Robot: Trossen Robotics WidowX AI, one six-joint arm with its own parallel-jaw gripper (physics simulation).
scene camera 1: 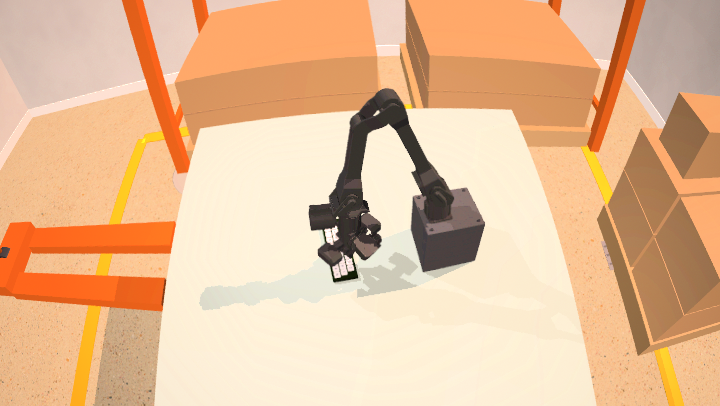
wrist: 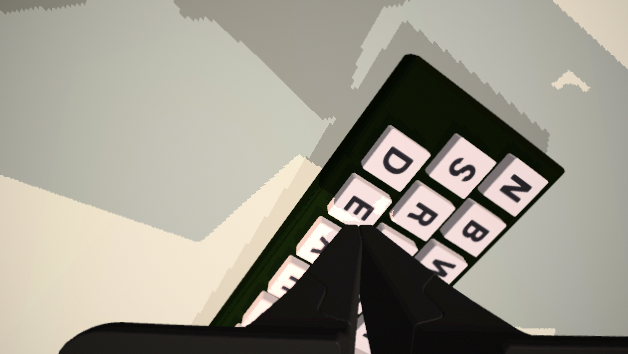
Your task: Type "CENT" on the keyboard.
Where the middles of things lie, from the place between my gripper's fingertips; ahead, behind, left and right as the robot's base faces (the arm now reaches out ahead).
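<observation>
Keyboard [scene camera 1: 345,270]: 5 cm to the right of my hand, 2 cm ahead of it, 3 cm below it.
</observation>
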